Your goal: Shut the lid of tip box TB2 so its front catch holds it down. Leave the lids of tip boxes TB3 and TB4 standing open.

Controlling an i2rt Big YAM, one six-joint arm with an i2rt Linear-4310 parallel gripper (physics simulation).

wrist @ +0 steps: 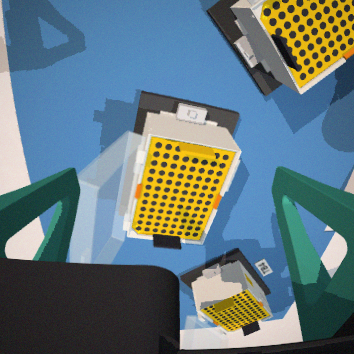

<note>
In view: the gripper (pixel 175 177) and a clear lid (pixel 107 183).
</note>
